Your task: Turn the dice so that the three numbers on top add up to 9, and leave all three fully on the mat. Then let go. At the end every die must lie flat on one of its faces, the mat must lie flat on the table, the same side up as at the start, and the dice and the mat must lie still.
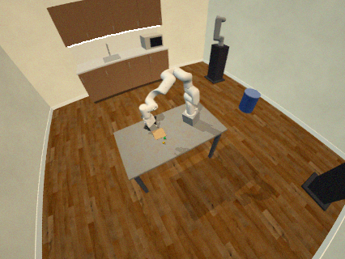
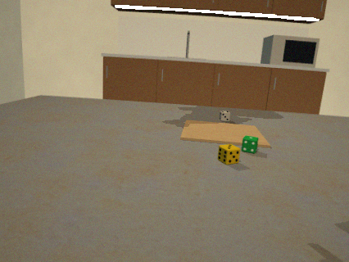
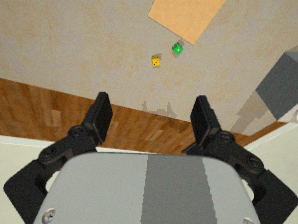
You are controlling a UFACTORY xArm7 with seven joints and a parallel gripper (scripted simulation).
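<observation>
Right now my hand is 26 cm above the white die, 21 cm to the left of it and 9 cm past it. From my hand the other things lie so: tan mat: 27 cm below, 10 cm to the right, 8 cm behind; then green die: 26 cm below, 11 cm behind; then yellow die: 26 cm below, 7 cm behind, 5 cm to the left.
</observation>
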